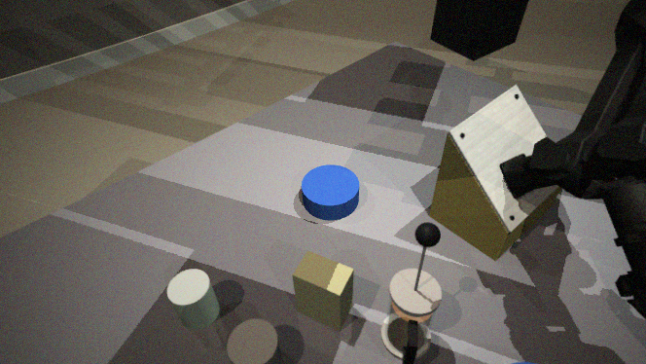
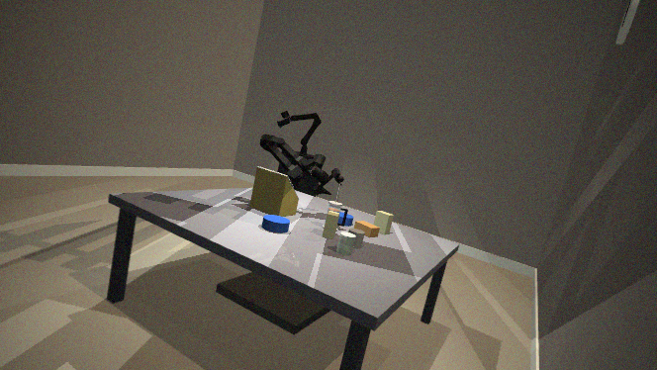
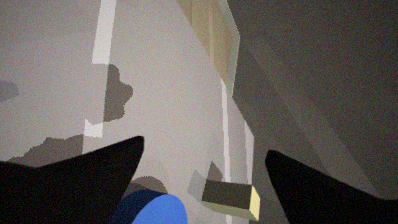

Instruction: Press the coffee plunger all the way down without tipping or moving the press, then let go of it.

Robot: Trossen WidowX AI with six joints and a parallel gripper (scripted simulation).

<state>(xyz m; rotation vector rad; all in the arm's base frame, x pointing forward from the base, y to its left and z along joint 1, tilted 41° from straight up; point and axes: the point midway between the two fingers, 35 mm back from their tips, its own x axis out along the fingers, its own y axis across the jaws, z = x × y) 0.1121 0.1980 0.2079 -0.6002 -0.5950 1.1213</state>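
Now: gripper tip 200 mm short of the coffee press, 230 mm to the left of it and 30 mm above it. Also, from my gripper tip: pale green cylinder: 440 mm ahead, 480 mm to the right, 110 mm below; then orange block: 300 mm ahead, 90 mm to the right, 130 mm below.
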